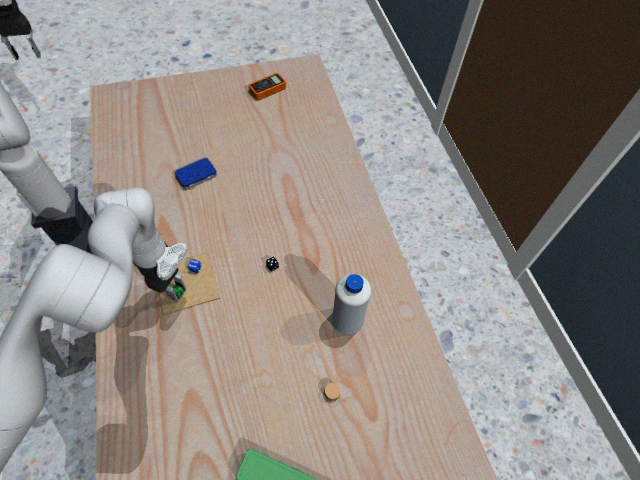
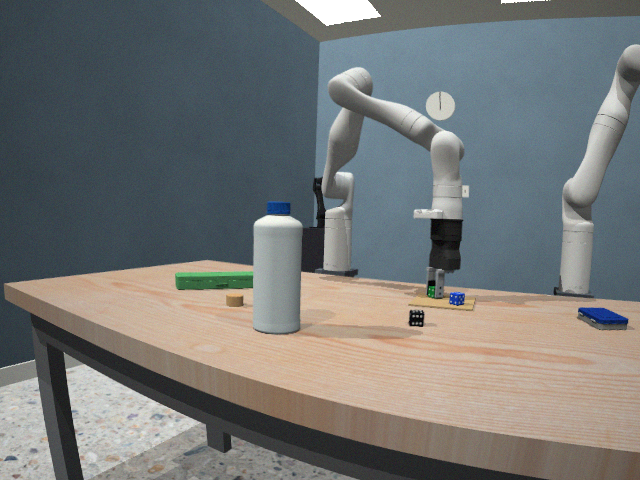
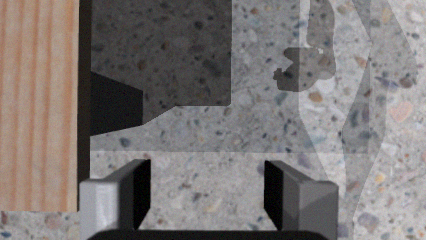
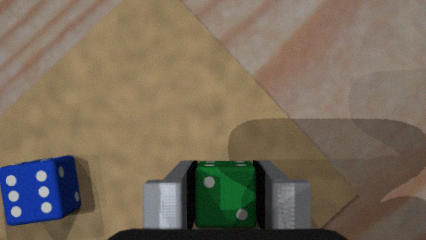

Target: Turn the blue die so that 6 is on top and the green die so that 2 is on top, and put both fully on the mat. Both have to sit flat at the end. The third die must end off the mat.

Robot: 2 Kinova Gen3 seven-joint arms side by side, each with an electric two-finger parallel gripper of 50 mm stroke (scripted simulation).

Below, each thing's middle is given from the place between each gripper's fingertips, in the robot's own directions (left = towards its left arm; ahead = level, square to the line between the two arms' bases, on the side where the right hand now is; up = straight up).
Labels:
The green die [image 4: 225, 191] is 10 mm below my right hand [image 2: 434, 295]. The rest, counted from my right hand: blue box [image 1: 193, 174]: 380 mm to the left, 80 mm ahead, 10 mm below; then white bottle [image 2: 277, 255]: 400 mm ahead, 160 mm to the right, 70 mm above; then tan mat [image 1: 201, 287]: 30 mm to the left, 20 mm below, 20 mm ahead.
Now: left hand 41 cm short of the blue box, 40 cm to the left of it and 17 cm above it. Also, from my left hand: white bottle: 94 cm to the right, 73 cm ahead, 8 cm below; then green die: 78 cm to the right, 33 cm ahead, 16 cm below; then tan mat: 75 cm to the right, 35 cm ahead, 18 cm below.

